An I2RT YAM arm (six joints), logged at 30 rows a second.
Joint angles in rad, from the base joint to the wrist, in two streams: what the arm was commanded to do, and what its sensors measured. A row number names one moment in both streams.
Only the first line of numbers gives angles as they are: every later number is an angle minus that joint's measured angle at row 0.
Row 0, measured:
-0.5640 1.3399 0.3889 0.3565 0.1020 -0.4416
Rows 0 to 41, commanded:
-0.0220 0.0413 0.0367 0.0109 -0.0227 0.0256
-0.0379 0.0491 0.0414 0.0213 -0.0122 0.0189
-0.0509 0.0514 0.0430 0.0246 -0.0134 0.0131
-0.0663 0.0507 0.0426 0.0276 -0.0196 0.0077
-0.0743 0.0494 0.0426 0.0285 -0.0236 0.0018
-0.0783 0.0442 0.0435 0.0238 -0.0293 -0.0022
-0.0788 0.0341 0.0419 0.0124 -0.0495 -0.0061
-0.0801 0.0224 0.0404 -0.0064 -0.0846 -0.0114
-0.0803 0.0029 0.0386 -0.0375 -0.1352 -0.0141
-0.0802 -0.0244 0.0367 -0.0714 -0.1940 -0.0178
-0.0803 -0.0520 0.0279 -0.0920 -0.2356 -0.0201
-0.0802 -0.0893 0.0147 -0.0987 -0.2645 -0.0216
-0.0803 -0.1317 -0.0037 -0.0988 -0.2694 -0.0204
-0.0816 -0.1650 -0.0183 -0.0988 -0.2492 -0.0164
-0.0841 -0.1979 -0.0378 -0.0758 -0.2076 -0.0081
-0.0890 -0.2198 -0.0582 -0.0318 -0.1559 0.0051
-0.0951 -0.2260 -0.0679 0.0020 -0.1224 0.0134
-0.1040 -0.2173 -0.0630 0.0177 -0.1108 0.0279
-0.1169 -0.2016 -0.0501 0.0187 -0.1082 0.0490
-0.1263 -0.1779 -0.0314 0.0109 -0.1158 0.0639
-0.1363 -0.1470 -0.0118 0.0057 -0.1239 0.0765
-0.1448 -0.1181 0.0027 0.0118 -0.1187 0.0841
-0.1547 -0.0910 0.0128 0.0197 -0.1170 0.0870
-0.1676 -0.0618 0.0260 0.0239 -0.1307 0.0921
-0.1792 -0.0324 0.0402 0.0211 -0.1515 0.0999
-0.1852 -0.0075 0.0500 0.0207 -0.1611 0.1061
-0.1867 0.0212 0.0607 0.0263 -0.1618 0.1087
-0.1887 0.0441 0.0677 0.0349 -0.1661 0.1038
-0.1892 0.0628 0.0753 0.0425 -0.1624 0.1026
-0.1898 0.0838 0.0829 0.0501 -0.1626 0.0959
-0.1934 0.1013 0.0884 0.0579 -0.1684 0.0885
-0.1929 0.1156 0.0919 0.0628 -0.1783 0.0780
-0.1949 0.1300 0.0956 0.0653 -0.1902 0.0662
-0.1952 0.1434 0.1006 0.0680 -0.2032 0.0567
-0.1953 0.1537 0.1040 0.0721 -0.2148 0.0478
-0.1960 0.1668 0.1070 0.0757 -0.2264 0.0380
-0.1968 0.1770 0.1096 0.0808 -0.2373 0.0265
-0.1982 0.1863 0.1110 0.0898 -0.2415 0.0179
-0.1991 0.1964 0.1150 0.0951 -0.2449 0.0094
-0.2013 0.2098 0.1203 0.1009 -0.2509 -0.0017
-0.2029 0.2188 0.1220 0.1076 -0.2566 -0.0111
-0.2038 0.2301 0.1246 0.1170 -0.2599 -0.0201
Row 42, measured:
-0.1972 0.2091 0.1007 0.0549 -0.2159 0.0199
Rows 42 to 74, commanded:
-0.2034 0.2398 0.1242 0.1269 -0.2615 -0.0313
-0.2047 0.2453 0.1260 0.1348 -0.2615 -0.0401
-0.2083 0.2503 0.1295 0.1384 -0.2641 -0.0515
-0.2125 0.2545 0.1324 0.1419 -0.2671 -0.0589
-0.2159 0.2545 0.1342 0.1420 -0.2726 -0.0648
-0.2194 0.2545 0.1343 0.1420 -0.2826 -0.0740
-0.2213 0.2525 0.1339 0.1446 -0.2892 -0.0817
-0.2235 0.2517 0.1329 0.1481 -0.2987 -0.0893
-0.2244 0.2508 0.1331 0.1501 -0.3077 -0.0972
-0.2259 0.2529 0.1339 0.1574 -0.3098 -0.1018
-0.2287 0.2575 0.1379 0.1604 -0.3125 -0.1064
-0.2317 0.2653 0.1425 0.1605 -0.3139 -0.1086
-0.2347 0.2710 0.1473 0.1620 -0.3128 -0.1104
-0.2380 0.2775 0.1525 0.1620 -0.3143 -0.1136
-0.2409 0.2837 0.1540 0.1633 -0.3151 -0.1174
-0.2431 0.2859 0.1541 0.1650 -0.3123 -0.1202
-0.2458 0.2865 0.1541 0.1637 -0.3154 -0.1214
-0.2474 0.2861 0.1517 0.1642 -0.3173 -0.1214
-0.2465 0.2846 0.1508 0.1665 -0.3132 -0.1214
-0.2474 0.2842 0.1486 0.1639 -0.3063 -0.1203
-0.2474 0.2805 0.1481 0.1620 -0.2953 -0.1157
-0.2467 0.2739 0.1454 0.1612 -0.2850 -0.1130
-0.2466 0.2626 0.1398 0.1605 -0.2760 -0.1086
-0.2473 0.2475 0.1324 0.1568 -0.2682 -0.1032
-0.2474 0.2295 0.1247 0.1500 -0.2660 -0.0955
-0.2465 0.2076 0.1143 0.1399 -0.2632 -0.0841
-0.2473 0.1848 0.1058 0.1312 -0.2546 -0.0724
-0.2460 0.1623 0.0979 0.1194 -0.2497 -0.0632
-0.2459 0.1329 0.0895 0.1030 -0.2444 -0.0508
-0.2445 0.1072 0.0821 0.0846 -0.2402 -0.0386
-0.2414 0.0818 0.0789 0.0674 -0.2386 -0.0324
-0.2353 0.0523 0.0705 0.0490 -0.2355 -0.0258
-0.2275 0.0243 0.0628 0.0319 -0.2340 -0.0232
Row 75, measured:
-0.2388 0.0866 0.0878 0.0717 -0.2479 -0.0629
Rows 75 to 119, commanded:
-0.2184 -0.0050 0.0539 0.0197 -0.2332 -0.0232
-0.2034 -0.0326 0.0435 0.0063 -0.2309 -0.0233
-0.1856 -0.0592 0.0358 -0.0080 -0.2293 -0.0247
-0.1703 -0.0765 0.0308 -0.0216 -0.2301 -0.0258
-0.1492 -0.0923 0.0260 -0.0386 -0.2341 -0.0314
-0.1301 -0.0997 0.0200 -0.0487 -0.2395 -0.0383
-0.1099 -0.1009 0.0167 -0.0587 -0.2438 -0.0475
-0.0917 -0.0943 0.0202 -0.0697 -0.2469 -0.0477
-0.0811 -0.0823 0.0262 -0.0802 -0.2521 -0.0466
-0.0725 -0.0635 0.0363 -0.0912 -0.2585 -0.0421
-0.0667 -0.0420 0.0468 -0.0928 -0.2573 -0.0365
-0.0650 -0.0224 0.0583 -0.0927 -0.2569 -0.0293
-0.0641 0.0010 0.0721 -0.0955 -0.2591 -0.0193
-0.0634 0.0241 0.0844 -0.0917 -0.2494 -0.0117
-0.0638 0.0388 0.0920 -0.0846 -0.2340 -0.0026
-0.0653 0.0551 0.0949 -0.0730 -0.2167 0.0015
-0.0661 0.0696 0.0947 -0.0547 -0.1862 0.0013
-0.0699 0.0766 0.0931 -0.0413 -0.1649 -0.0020
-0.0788 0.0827 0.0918 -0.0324 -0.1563 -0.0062
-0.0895 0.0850 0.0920 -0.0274 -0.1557 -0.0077
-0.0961 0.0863 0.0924 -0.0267 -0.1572 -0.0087
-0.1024 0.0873 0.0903 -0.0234 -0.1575 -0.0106
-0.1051 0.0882 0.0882 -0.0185 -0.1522 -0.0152
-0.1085 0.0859 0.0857 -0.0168 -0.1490 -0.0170
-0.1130 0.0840 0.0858 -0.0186 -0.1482 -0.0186
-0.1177 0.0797 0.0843 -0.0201 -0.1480 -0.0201
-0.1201 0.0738 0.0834 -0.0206 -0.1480 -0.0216
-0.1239 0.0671 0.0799 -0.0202 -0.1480 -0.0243
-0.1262 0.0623 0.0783 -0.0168 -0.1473 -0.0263
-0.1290 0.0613 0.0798 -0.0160 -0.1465 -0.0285
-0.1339 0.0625 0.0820 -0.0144 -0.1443 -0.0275
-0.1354 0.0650 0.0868 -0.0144 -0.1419 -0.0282
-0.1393 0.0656 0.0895 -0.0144 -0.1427 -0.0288
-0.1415 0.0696 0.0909 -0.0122 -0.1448 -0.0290
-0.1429 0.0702 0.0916 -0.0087 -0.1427 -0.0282
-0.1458 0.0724 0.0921 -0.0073 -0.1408 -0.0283
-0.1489 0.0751 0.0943 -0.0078 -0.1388 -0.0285
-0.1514 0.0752 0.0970 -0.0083 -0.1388 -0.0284
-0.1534 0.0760 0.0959 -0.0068 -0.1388 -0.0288
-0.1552 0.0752 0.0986 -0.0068 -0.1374 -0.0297
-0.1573 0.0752 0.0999 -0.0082 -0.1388 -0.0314
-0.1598 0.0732 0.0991 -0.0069 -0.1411 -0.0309
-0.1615 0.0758 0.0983 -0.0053 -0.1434 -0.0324
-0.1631 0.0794 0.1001 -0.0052 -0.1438 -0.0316
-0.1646 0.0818 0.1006 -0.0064 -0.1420 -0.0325
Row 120, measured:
-0.1568 0.0779 0.0698 -0.0404 -0.1453 -0.0244
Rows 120 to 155, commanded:
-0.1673 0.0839 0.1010 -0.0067 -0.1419 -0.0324
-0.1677 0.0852 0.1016 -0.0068 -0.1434 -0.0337
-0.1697 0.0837 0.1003 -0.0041 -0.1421 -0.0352
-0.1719 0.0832 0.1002 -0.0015 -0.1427 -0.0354
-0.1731 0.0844 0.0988 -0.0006 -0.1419 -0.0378
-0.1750 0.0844 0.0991 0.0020 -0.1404 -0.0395
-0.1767 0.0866 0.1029 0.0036 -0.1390 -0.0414
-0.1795 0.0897 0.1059 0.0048 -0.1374 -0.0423
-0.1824 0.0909 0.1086 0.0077 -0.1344 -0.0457
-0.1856 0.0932 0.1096 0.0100 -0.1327 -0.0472
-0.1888 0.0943 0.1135 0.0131 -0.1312 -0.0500
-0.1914 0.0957 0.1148 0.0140 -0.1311 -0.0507
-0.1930 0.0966 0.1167 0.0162 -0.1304 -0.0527
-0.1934 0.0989 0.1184 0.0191 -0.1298 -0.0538
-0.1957 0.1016 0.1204 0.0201 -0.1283 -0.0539
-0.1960 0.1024 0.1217 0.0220 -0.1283 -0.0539
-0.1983 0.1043 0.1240 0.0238 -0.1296 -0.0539
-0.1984 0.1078 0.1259 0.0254 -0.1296 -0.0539
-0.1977 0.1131 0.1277 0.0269 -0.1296 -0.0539
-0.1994 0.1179 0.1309 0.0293 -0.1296 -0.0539
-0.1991 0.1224 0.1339 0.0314 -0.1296 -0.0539
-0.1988 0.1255 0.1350 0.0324 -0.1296 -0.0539
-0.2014 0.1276 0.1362 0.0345 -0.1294 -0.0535
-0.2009 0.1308 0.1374 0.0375 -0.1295 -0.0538
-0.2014 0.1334 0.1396 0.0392 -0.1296 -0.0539
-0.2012 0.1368 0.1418 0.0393 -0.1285 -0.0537
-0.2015 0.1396 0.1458 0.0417 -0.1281 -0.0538
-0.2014 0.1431 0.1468 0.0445 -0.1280 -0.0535
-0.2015 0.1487 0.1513 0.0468 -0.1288 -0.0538
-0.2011 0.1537 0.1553 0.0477 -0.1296 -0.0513
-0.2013 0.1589 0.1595 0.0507 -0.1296 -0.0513
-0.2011 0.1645 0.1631 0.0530 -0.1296 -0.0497
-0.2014 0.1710 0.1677 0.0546 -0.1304 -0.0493
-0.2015 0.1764 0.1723 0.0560 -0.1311 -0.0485
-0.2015 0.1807 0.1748 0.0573 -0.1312 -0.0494
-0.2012 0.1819 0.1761 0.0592 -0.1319 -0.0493
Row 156, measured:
-0.1957 0.1740 0.1484 0.0000 -0.1365 -0.0488
